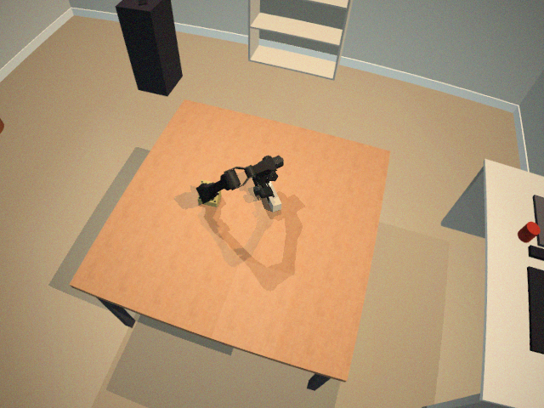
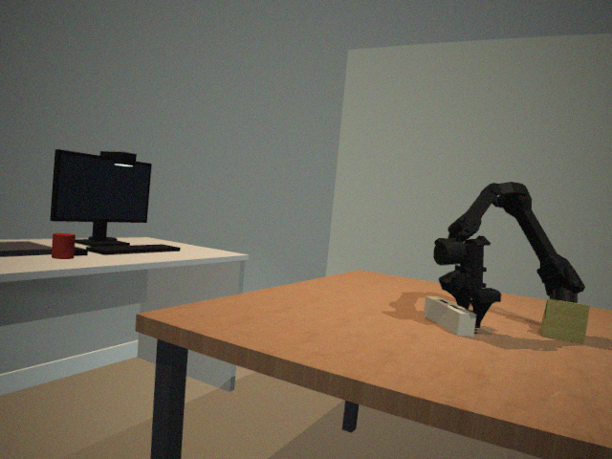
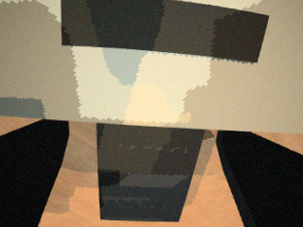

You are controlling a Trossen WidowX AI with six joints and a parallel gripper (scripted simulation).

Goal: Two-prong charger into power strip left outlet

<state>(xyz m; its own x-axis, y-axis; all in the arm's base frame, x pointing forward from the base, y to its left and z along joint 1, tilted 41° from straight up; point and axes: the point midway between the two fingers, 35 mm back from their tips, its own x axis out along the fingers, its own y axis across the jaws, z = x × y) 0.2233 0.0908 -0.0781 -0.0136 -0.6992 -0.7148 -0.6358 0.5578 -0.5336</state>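
My gripper tip is 10 mm short of the two-prong charger, 10 mm to the right of it and 10 mm below it.
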